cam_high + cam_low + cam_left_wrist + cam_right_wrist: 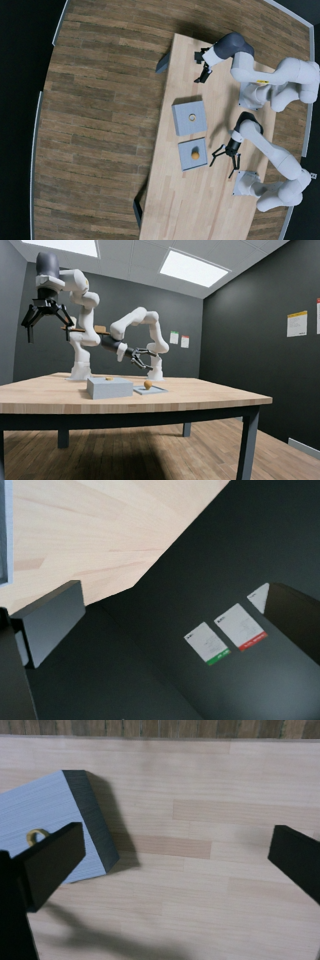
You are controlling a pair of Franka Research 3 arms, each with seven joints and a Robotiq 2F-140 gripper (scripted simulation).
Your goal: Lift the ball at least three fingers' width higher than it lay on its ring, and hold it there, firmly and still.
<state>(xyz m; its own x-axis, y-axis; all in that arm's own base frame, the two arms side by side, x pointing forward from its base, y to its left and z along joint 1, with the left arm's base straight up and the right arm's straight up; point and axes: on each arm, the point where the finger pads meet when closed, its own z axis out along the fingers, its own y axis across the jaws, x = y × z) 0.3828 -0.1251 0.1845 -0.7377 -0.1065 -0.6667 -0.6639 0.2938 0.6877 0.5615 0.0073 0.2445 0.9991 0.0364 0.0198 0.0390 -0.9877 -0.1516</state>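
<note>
My right gripper is now 80 mm past the orange ball, 510 mm to the right of it and 210 mm above it. Also, from my right hand: shallow grey tray (80 mm behind, 510 mm to the left, 240 mm below).
</note>
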